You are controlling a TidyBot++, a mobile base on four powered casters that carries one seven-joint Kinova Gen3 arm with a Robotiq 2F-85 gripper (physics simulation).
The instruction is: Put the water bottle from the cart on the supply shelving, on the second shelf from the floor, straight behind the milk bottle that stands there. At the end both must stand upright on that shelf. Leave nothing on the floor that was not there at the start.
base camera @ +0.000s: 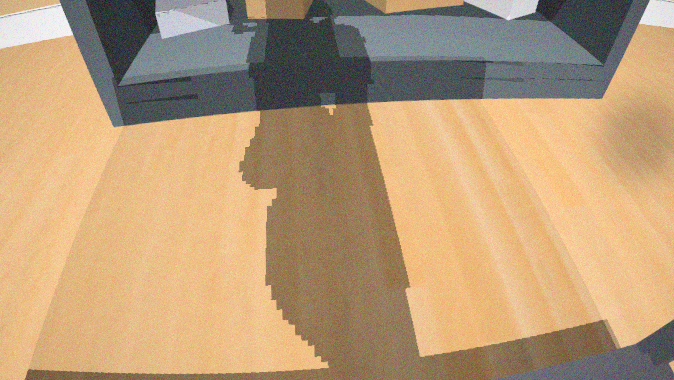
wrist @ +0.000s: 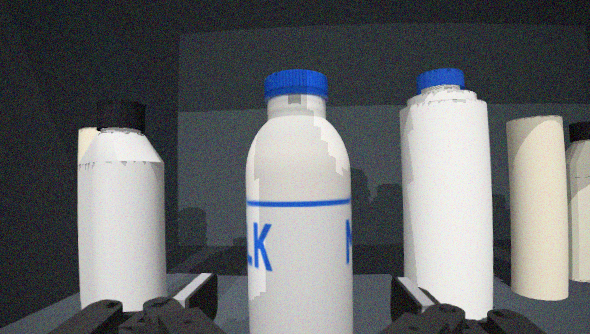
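The milk bottle, white with a blue cap and blue lettering, stands upright on a dark shelf in the wrist view. My gripper is open, with one finger to each side of the bottle's lower part in the view. I cannot tell whether the bottle is between the fingertips or just beyond them. The bottle's foot is below the view's edge, and what is straight behind it is hidden. The supply shelving shows its lowest part in the base camera view. I cannot make out the water bottle or the cart in either view.
A white black-capped bottle stands left of the milk bottle, with a cream item partly behind it. A tall white blue-capped bottle, a cream cylinder and another black-capped bottle stand right. Boxes sit on the lowest shelf.
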